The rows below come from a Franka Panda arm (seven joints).
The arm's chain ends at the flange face. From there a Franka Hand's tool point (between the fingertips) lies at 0.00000 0.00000 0.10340 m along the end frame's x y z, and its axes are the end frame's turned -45 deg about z.
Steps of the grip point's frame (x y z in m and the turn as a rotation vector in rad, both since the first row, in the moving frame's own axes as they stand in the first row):
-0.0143, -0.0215, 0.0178, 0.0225, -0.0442, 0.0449
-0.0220, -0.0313, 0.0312, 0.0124, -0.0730, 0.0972
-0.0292, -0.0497, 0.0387, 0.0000, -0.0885, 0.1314
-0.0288, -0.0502, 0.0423, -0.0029, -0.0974, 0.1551
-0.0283, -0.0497, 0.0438, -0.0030, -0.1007, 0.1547
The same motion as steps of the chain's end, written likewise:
-0.0204, -0.0066, 0.0179, -0.0153, -0.0472, 0.0449
-0.0312, -0.0107, 0.0315, -0.0429, -0.0604, 0.0972
-0.0489, -0.0205, 0.0391, -0.0626, -0.0626, 0.1314
-0.0484, -0.0219, 0.0428, -0.0709, -0.0668, 0.1551
-0.0475, -0.0221, 0.0443, -0.0733, -0.0691, 0.1547

